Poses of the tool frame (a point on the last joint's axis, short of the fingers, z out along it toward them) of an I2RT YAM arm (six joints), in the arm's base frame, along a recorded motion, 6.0 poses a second.
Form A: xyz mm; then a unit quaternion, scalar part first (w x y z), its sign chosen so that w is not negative.
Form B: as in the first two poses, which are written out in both.
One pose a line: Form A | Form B
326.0 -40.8 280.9 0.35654 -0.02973 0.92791 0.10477 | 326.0 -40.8 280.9 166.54 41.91 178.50
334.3 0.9 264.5 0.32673 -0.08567 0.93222 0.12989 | 334.3 0.9 264.5 166.11 39.16 -174.46
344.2 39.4 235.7 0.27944 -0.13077 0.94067 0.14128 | 344.2 39.4 235.7 166.52 34.24 -168.34
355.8 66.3 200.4 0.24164 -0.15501 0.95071 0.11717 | 355.8 66.3 200.4 170.20 29.72 -164.09
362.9 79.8 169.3 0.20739 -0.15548 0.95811 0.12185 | 362.9 79.8 169.3 169.18 25.80 -164.05
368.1 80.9 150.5 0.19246 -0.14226 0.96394 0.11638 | 368.1 80.9 150.5 169.31 23.84 -165.47
